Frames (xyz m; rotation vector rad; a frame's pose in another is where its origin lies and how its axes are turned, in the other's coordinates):
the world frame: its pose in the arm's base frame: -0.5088 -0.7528 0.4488 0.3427 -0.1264 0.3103
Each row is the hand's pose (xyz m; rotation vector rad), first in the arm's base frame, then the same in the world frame.
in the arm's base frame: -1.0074 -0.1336 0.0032 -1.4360 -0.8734 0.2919
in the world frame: -0.3769 0.5754 -0.5979 -1.8239 -0.5015 0.3027
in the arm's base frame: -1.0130 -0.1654 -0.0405 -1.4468 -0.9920 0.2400
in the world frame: -0.3986 0.5351 -0.6272 -1.8503 -0.6310 0.2788
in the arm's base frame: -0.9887 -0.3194 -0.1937 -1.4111 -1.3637 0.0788
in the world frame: -0.4449 0.3419 -0.7184 -1.8579 -1.0462 0.2013
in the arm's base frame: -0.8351 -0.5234 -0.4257 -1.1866 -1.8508 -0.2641
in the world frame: -0.3967 0.0382 -0.8747 -1.6904 -1.6385 -0.0394
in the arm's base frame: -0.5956 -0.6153 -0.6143 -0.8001 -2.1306 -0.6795
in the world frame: -0.2286 -0.1792 -1.0355 -1.3432 -2.0533 -0.4057
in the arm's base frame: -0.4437 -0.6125 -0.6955 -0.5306 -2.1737 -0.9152
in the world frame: -0.0984 -0.2505 -1.1229 -1.0866 -2.1771 -0.6421
